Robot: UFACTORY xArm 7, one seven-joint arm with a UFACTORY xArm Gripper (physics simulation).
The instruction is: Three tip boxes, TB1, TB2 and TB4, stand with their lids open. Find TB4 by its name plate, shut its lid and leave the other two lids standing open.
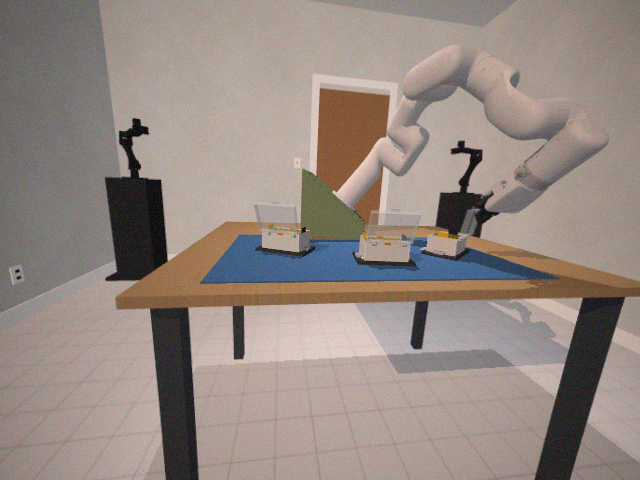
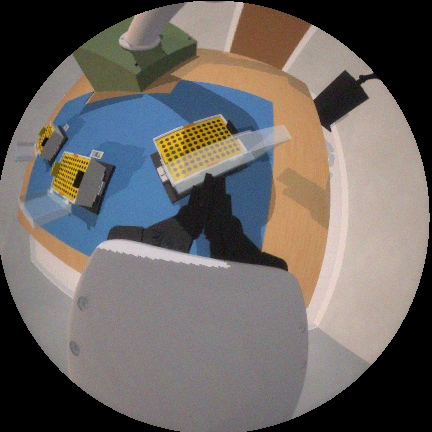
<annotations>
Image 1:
my gripper: 478, 219
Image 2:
my gripper: 210, 188
lid: 237, 149
</annotations>
